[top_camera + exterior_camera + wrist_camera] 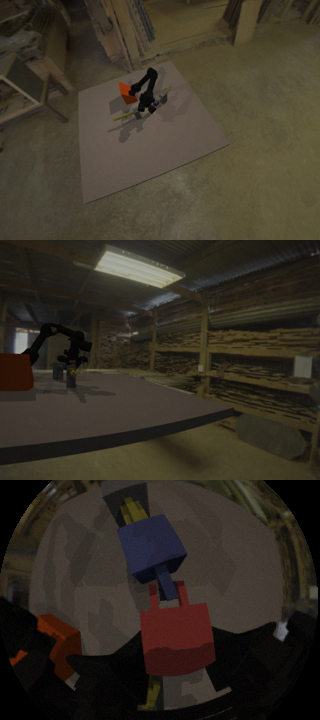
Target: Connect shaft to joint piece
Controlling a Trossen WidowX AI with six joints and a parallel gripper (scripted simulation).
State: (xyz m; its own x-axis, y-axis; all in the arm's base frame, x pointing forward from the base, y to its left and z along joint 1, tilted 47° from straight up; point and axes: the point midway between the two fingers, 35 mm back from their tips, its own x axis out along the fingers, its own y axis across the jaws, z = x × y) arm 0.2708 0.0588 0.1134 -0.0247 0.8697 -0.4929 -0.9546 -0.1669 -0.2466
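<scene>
Now: the red square joint piece 30 mm above my gripper tip and 10 mm to the left of it.
</scene>
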